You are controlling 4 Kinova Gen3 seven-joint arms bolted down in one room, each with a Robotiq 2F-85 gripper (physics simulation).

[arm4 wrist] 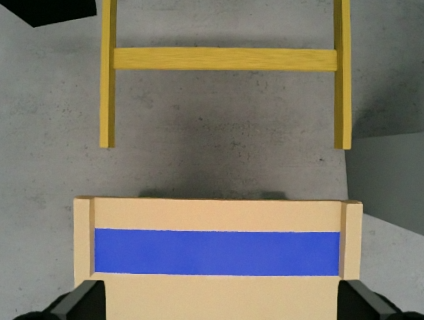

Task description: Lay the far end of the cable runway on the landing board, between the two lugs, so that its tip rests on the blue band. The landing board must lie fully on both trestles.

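The yellow cable runway [225,59] shows in the upper half, with two rails and one cross rung. Its rail ends stop short of the landing board [220,297], with grey floor showing between them. Sideways, both rail ends lie within the span between the left lug [84,240] and the right lug [351,240]. The blue band [217,252] runs across the board between the lugs, with nothing on it. My arm4 gripper [222,300] is open over the board, its fingers wide apart at the bottom corners. The trestles cannot be made out. The other three grippers do not show.
A dark grey block-like object [390,175] stands at the right, beyond the right lug. A black object [55,10] shows at the upper left, left of the runway. Grey concrete floor [45,130] lies below. Small dark patches show under the board's far edge.
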